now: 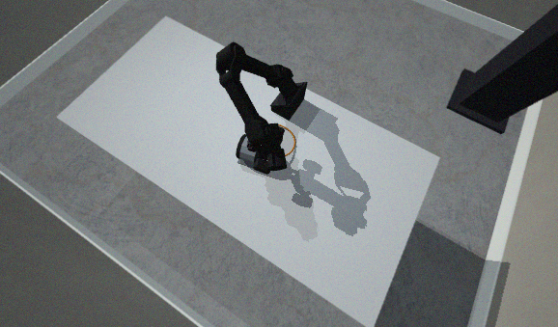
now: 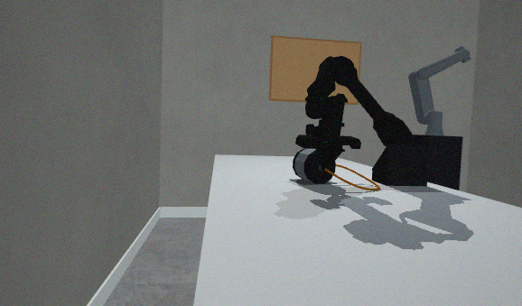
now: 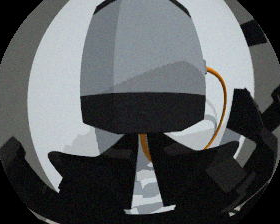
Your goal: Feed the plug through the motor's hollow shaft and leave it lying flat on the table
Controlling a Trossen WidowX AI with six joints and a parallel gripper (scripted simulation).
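My hand is 3 cm to the left of the plug, 3 cm above it and 1 cm short of it.
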